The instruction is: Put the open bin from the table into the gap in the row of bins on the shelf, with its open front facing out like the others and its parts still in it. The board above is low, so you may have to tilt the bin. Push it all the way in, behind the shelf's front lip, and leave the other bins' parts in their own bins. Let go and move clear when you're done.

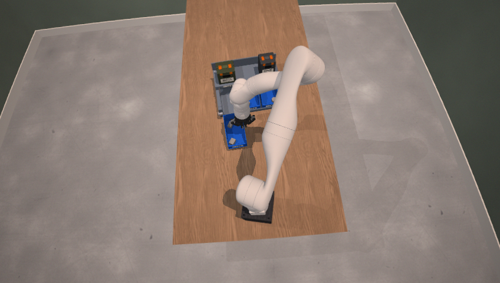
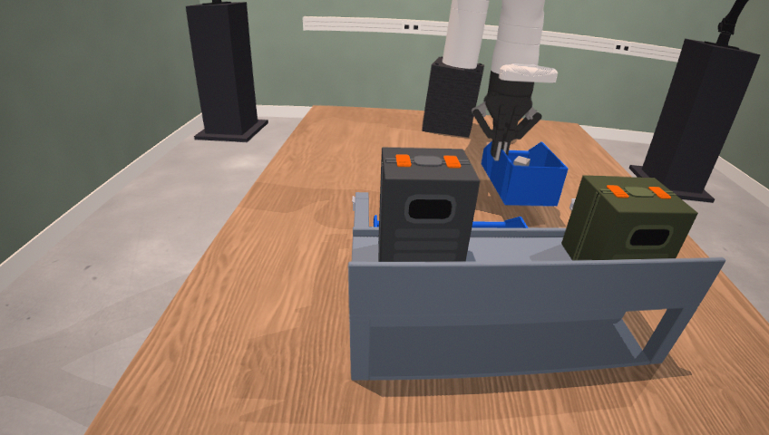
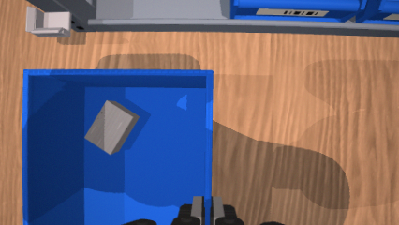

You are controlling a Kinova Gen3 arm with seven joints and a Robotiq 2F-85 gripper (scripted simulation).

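Now: the grey part 8 cm to the left of my hand, 6 cm below it and 4 cm ahead of it. From my hand the other things lie so: grey shelf: 26 cm ahead, 4 cm below, 3 cm to the right.
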